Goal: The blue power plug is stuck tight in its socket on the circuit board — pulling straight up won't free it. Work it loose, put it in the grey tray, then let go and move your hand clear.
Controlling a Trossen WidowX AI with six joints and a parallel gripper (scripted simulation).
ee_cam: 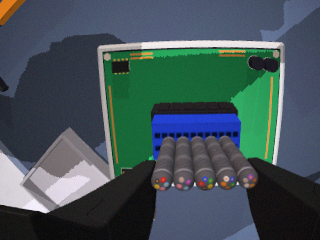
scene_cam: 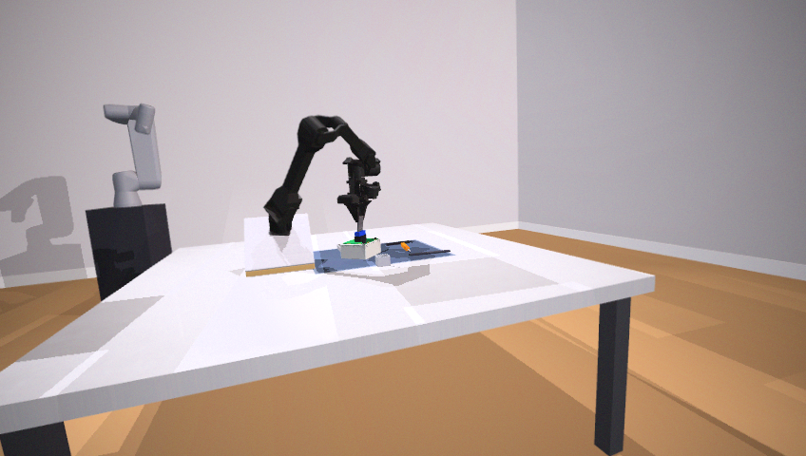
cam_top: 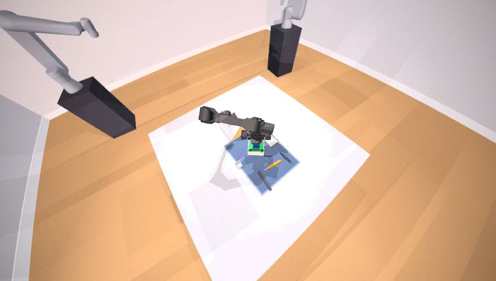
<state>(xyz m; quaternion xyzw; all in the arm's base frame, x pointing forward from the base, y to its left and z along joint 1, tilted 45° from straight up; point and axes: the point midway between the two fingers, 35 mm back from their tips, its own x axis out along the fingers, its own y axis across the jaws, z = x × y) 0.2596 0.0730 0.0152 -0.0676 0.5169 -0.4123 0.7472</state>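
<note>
My gripper tip is now 40 mm above the blue power plug. From my gripper tip the other things lie so: blue mat: 50 mm ahead, 10 mm to the left, 120 mm below; dark bar: 230 mm ahead, 70 mm to the right, 120 mm below.
</note>
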